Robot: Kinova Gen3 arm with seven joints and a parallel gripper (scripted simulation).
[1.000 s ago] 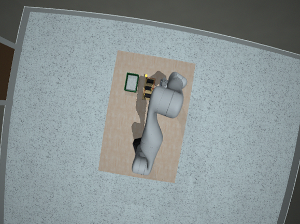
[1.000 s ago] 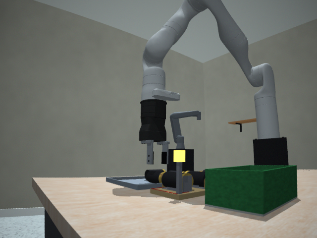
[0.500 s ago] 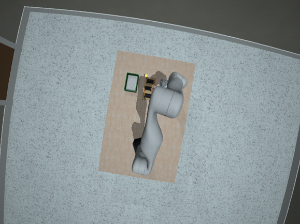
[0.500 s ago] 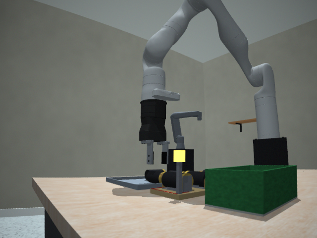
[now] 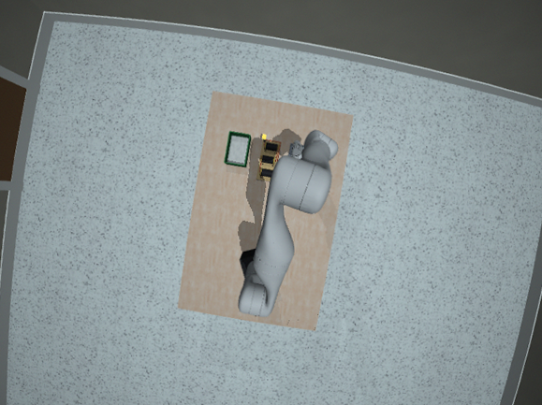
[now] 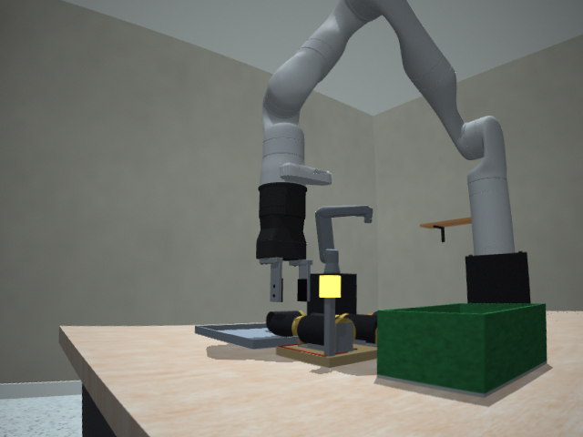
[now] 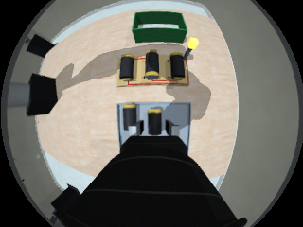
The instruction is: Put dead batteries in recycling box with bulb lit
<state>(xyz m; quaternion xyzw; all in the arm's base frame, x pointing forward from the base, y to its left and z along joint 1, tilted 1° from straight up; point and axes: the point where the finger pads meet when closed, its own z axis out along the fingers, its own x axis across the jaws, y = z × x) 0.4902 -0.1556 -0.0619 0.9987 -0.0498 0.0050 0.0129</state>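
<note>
My hand is 1 cm past the grey tray, 4 cm to the left of it and 7 cm above it. From my hand the other things lie so: green recycling box (5 cm ahead, 29 cm to the left, 6 cm below).
</note>
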